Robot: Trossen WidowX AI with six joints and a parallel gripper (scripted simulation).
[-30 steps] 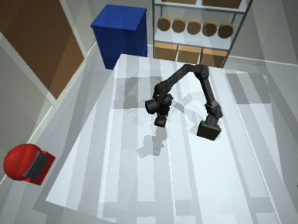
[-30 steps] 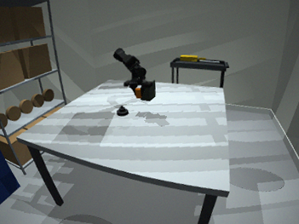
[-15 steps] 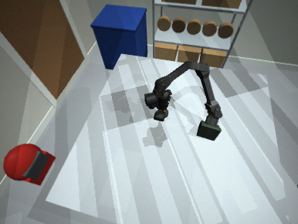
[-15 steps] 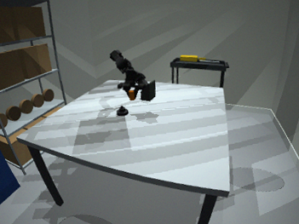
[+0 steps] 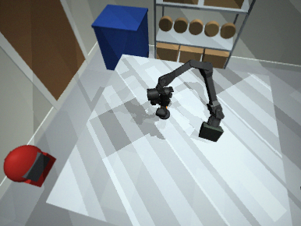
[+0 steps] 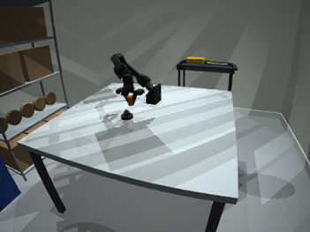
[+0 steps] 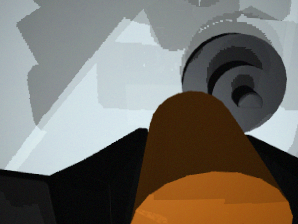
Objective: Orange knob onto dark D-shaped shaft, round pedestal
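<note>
Now: the dark round pedestal 40 mm to the right of my gripper tip and 80 mm below it. From my gripper tip the other things lie so: orange knob (20 mm above).
</note>
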